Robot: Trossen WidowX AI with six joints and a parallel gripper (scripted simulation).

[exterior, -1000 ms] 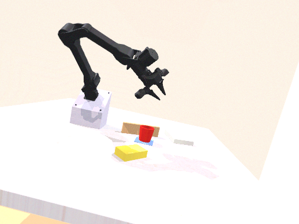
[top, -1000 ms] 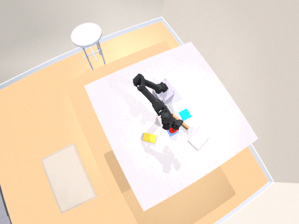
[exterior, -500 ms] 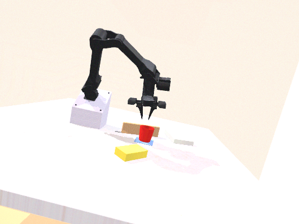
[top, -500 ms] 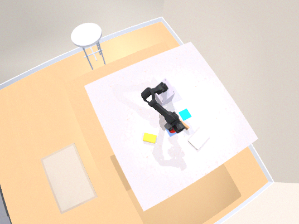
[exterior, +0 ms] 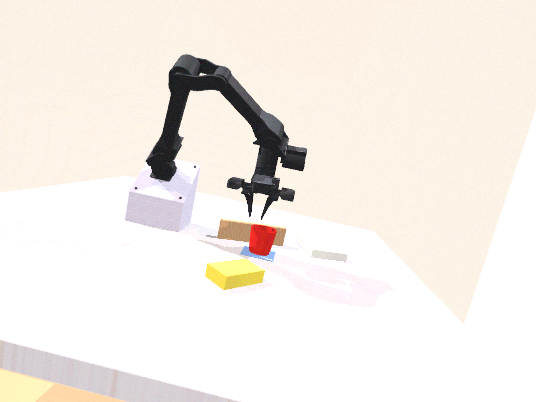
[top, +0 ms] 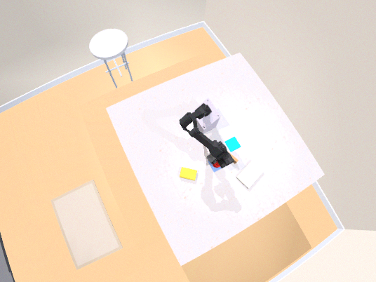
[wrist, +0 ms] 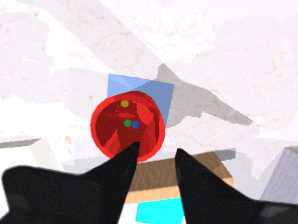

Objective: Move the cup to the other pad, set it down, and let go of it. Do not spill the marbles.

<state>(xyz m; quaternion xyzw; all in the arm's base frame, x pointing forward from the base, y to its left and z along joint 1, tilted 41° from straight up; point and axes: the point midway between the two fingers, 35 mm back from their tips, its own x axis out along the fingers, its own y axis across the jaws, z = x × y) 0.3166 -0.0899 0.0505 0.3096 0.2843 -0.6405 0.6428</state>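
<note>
Now: gripper tip 60 mm above the red cup and 30 mm short of it. The rest, counted from my gripper tip: light blue pad: 110 mm below, 30 mm ahead; cyan pad: 190 mm to the left, 110 mm below, 40 mm behind; tan wooden block: 90 mm to the left, 80 mm below.
</note>
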